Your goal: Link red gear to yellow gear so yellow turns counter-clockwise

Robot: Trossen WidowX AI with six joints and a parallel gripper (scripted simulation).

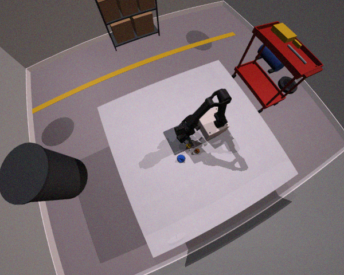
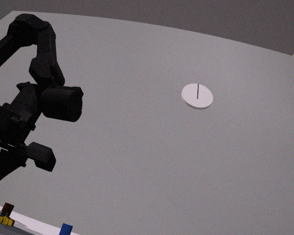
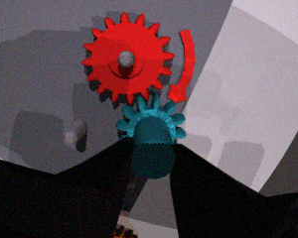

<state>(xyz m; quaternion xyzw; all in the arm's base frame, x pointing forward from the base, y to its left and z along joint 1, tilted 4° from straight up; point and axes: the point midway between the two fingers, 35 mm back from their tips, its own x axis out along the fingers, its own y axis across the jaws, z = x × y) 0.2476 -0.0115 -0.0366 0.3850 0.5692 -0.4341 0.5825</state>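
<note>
My gripper tip is 30 mm short of the red gear, 30 mm to the left of it and 30 mm above it. The rest, counted from my gripper tip: yellow gear 20 mm ahead, 70 mm to the left, 30 mm below; teal gear 10 mm below; red arrow 40 mm to the right, 30 mm below.
</note>
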